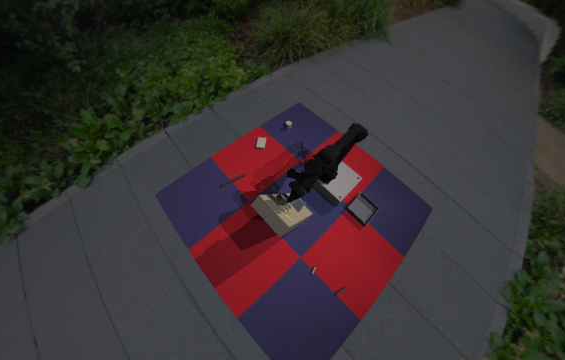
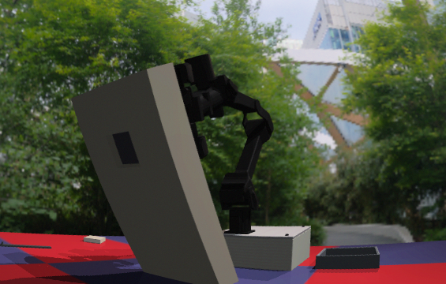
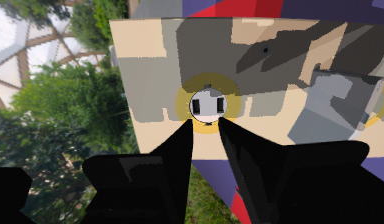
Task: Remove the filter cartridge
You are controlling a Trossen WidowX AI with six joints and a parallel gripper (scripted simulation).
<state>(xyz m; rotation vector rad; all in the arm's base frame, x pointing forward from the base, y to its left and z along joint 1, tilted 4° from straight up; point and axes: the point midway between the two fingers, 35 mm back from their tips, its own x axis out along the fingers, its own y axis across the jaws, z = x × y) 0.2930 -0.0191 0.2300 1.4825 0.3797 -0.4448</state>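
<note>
My gripper tip is now 4 cm short of the round grey filter cartridge and 4 cm above it. The rest, counted from my gripper tip: dark grey tray 37 cm behind, 31 cm to the left, 27 cm below; small tan block 28 cm behind, 49 cm to the right, 27 cm below; tan service panel 1 cm behind, 11 cm below.
</note>
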